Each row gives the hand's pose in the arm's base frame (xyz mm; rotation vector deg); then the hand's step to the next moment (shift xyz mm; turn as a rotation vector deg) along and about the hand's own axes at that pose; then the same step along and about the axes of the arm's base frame.
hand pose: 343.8 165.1 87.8 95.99 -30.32 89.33
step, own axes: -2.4 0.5 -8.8 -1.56 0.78 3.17
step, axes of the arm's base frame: -6.4 5.9 -2.6 1.21 -3.21 -1.16
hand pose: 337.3 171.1 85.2 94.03 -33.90 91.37
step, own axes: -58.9 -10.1 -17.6 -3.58 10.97 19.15
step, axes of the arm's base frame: -9.9 9.4 -60.8 3.13 -22.14 -0.04
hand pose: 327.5 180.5 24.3 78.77 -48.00 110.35
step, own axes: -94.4 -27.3 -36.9 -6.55 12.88 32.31
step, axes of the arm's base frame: 25.7 34.0 -95.9 9.82 -34.00 0.23
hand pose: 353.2 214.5 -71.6 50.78 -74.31 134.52
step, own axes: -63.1 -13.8 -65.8 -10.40 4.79 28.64
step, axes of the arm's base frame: 31.2 64.2 -58.3 15.77 -26.47 1.50
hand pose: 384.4 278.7 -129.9 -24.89 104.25 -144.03
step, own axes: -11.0 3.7 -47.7 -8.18 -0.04 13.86
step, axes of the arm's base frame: -0.8 45.0 -19.5 11.02 -11.51 2.24
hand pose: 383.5 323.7 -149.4 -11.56 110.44 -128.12
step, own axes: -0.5 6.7 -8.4 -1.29 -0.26 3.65
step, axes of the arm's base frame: -1.0 7.3 -7.9 2.05 -3.19 0.82
